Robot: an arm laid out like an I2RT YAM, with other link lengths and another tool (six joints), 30 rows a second.
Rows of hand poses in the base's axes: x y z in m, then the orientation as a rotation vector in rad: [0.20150 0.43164 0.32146 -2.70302 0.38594 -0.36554]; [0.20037 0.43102 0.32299 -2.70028 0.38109 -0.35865]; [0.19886 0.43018 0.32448 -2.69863 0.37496 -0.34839]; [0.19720 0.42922 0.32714 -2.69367 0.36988 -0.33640]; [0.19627 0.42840 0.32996 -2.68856 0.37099 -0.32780]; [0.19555 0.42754 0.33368 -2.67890 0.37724 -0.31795]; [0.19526 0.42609 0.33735 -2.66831 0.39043 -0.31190]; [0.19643 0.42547 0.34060 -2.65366 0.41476 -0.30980]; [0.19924 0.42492 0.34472 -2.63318 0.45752 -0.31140]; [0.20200 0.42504 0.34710 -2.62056 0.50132 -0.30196]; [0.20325 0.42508 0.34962 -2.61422 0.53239 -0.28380]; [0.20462 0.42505 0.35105 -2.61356 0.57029 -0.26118]
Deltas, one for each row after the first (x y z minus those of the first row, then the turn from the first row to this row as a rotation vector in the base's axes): [-0.00113 -0.00062 0.00153 0.00422 0.00330 0.00450]; [-0.00264 -0.00146 0.00302 0.00808 0.00890 0.01039]; [-0.00430 -0.00242 0.00568 0.01545 0.01517 0.01588]; [-0.00523 -0.00324 0.00850 0.02211 0.02009 0.01649]; [-0.00595 -0.00410 0.01222 0.03330 0.02574 0.01373]; [-0.00624 -0.00555 0.01589 0.04443 0.02972 0.00546]; [-0.00507 -0.00617 0.01914 0.05829 0.03195 -0.01137]; [-0.00226 -0.00672 0.02326 0.07601 0.03343 -0.04205]; [0.00050 -0.00660 0.02564 0.08762 0.04435 -0.07206]; [0.00175 -0.00656 0.02816 0.09513 0.06057 -0.09171]; [0.00312 -0.00659 0.02959 0.09698 0.08212 -0.11557]
